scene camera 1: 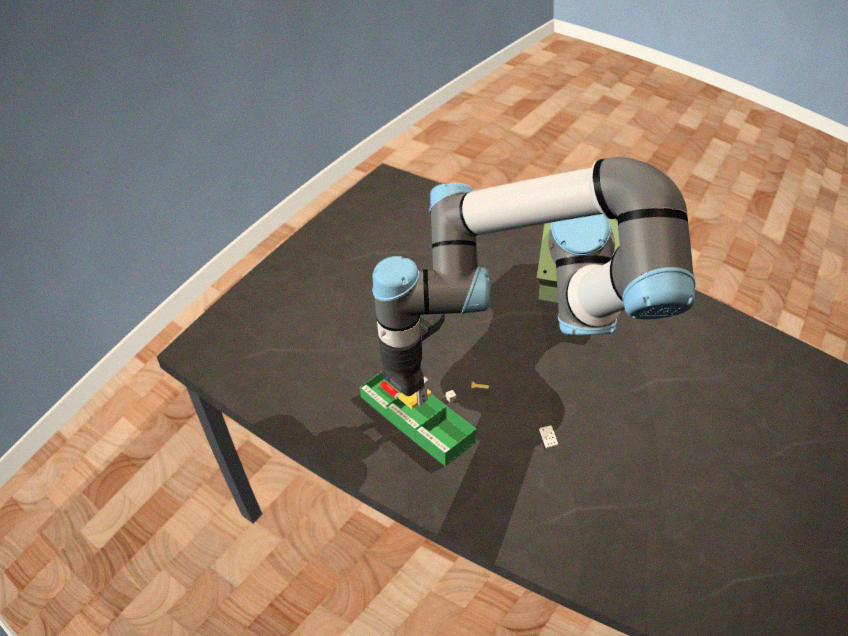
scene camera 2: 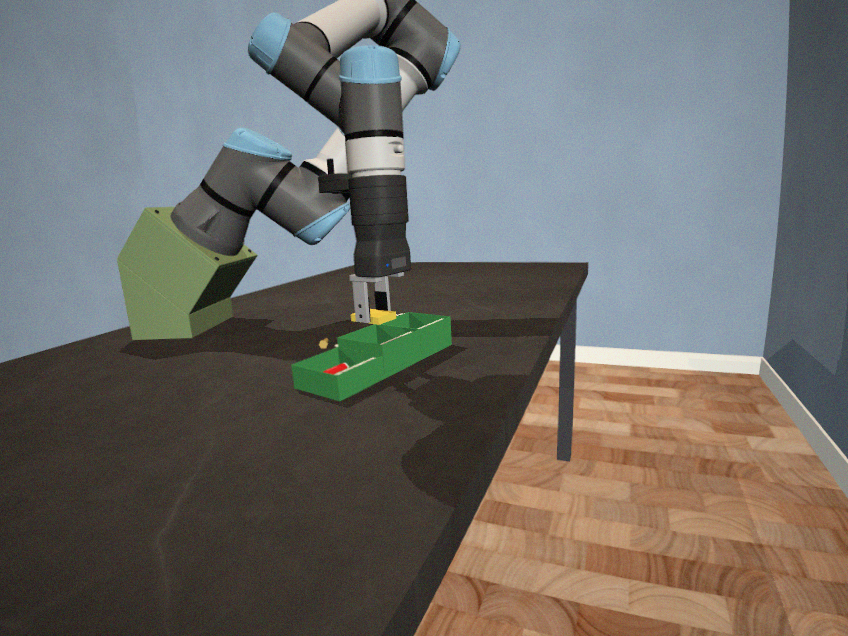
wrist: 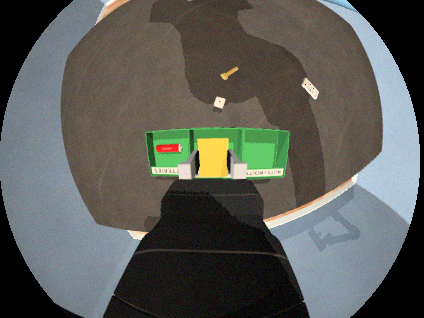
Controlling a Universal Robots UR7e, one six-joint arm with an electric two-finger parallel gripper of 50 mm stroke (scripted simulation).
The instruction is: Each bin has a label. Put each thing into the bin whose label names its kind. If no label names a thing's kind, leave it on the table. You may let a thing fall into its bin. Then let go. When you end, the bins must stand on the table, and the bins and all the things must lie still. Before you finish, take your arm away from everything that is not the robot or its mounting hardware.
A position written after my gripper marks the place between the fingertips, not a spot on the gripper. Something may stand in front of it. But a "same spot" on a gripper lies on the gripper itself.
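My gripper is visible in scene camera 1 (415, 396), as is a green bin. Scene camera 2 shows both my gripper and the green bin. The wrist view, too, shows my gripper, and the green bin is there in the wrist view (266, 151). On the green bin, (scene camera 1: 394, 403) and (scene camera 2: 373, 353) are the same spot. On my gripper, (scene camera 2: 354, 274) and (wrist: 187, 170) are the same spot.
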